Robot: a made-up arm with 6 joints. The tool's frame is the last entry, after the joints.
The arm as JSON. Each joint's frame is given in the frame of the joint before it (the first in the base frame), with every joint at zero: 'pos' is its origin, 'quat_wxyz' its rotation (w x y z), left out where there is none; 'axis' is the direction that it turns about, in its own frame. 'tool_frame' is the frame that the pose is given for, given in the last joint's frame.
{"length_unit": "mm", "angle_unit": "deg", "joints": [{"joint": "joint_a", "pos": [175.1, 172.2, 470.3], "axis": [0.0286, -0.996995, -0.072]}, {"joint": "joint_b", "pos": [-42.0, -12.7, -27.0], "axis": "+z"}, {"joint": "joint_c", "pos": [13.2, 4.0, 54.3], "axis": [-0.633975, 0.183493, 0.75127]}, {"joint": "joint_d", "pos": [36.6, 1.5, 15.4], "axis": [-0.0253, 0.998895, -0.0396]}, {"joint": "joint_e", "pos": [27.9, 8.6, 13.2], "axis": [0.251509, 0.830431, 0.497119]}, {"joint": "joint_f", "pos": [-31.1, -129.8, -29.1], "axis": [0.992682, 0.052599, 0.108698]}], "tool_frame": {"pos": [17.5, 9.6, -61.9], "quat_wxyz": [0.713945, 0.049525, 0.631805, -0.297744]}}
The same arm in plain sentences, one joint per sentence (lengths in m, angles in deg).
The arm has six revolute joints in a row. What follows holds with every joint at zero, and every direction is one of the base frame's.
Joint 1 lies 0.1751 m along +x and 0.1722 m along +y and 0.4703 m along +z from the base frame's origin and turns about the direction (0.0286, -0.996995, -0.072).
Joint 2 lies 0.042 m along -x and 0.0127 m along -y and 0.027 m along -z from joint 1 and turns about +z.
Joint 3 lies 0.0132 m along +x and 0.004 m along +y and 0.0543 m along +z from joint 2 and turns about the direction (-0.633975, 0.183493, 0.75127).
Joint 4 lies 0.0366 m along +x and 0.0015 m along +y and 0.0154 m along +z from joint 3 and turns about the direction (-0.0253, 0.998895, -0.0396).
Joint 5 lies 0.0279 m along +x and 0.0086 m along +y and 0.0132 m along +z from joint 4 and turns about the direction (0.251509, 0.830431, 0.497119).
Joint 6 lies 0.0311 m along -x and 0.1298 m along -y and 0.0291 m along -z from joint 5 and turns about the direction (0.992682, 0.052599, 0.108698).
The tool frame, which is the frame that the pose is given for, lies 0.0175 m along +x and 0.0096 m along +y and 0.0619 m along -z from joint 6; its axes are the base frame's turned by roll -57.22, pitch 68.69 and yaw -86.16 deg (as in URDF: about the fixed x, then y, then z).

